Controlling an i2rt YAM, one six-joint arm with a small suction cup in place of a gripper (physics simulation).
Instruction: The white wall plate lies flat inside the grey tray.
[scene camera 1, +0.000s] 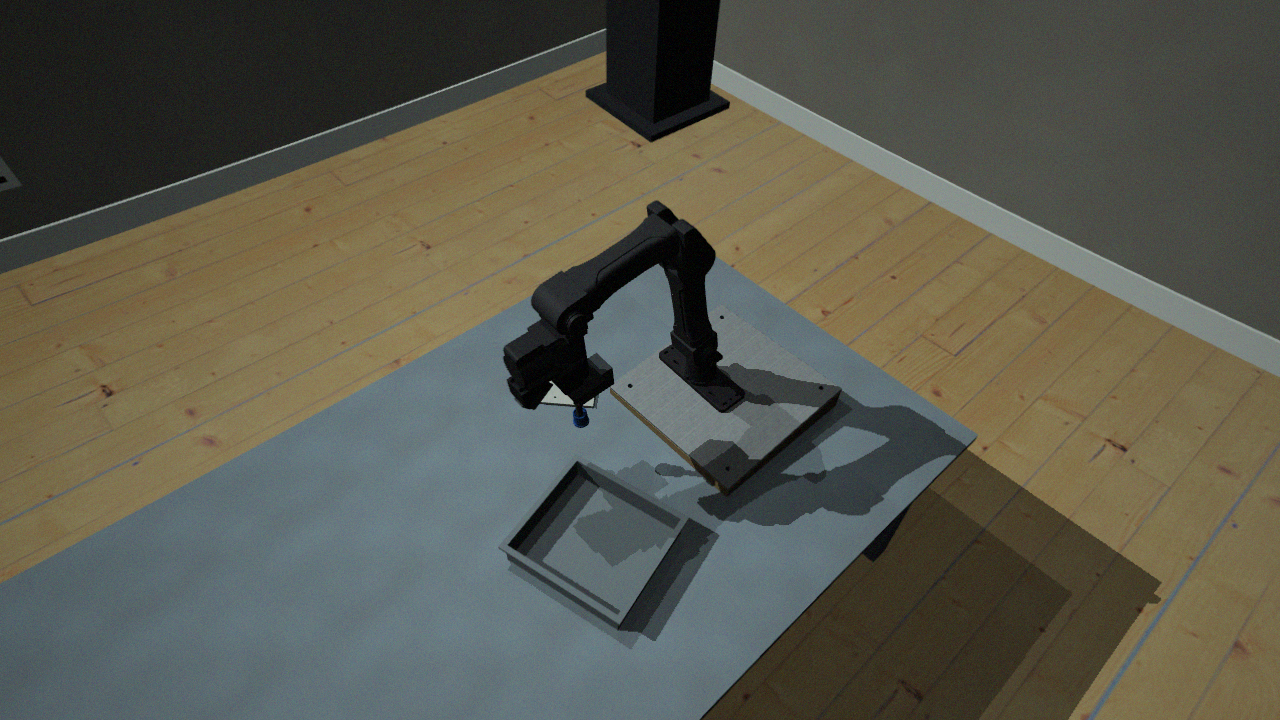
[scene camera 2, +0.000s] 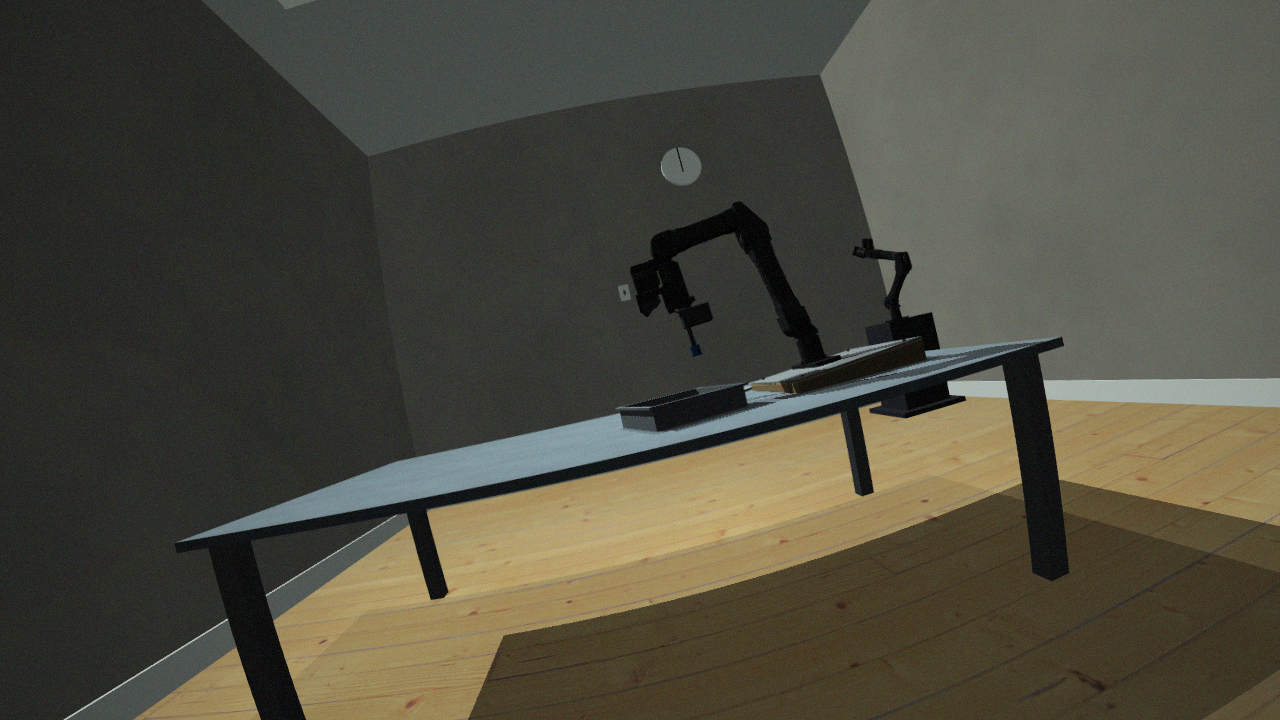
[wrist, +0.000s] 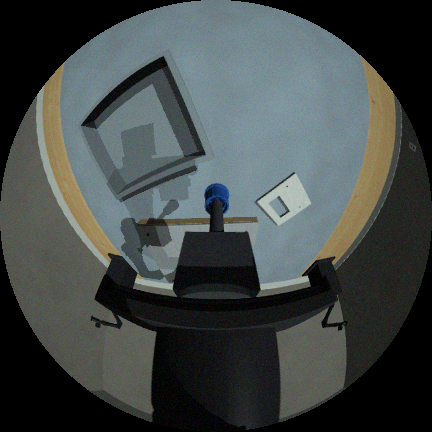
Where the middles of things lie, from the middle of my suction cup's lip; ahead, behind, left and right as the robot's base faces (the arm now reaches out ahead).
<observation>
Now: suction cup 17 cm to the left of the white wall plate (wrist: 294, 196), 14 cm above it and 9 cm past it. Also, from my suction cup: grey tray (scene camera 1: 596, 539) (16 cm to the left, 12 cm below, 9 cm ahead).
</observation>
